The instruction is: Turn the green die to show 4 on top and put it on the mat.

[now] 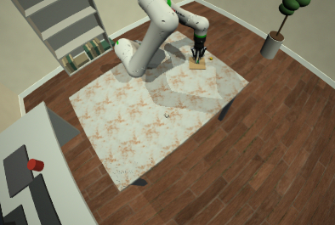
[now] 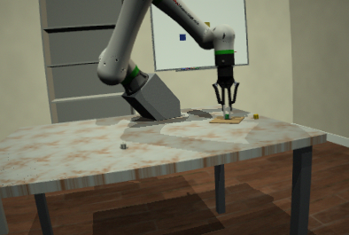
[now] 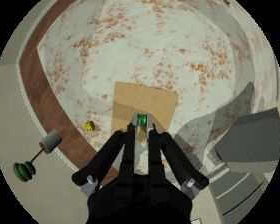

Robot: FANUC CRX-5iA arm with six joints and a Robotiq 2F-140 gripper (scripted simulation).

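Right now the green die is 20 mm below my hand. Round my hand: tan mat: 40 mm below; then grey die: 150 mm ahead, 540 mm to the right, 30 mm below; then yellow die: 70 mm ahead, 120 mm to the left, 30 mm below.
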